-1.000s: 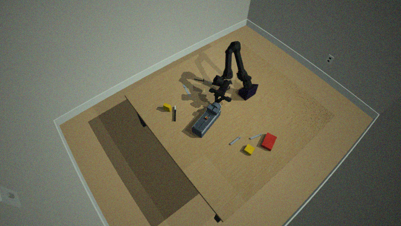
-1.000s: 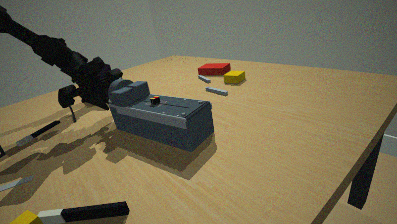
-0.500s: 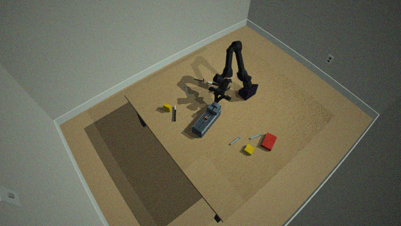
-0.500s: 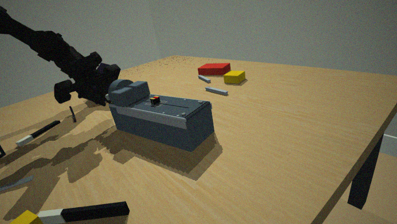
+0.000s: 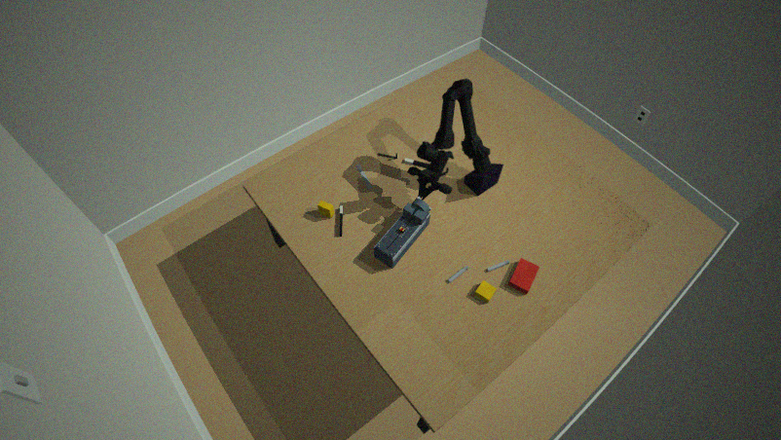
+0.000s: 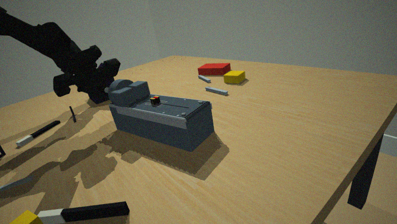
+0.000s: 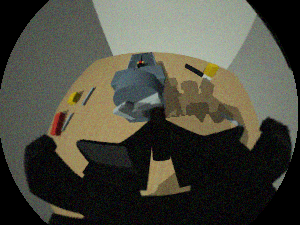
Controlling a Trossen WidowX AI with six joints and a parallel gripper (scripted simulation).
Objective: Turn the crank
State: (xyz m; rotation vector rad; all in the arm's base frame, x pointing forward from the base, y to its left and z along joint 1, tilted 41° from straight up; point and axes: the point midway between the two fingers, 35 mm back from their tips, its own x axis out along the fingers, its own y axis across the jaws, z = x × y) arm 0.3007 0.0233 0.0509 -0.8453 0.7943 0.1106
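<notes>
Right now my gripper tip is 150 mm short of the red pointer and 90 mm to the right of it. The rest, counted from my gripper tip: red block 180 mm behind, 470 mm to the left, 70 mm below; then dark crank handle 20 mm behind, 10 mm to the right, 20 mm above; then grey bar 110 mm ahead, 280 mm to the right, 80 mm below.
</notes>
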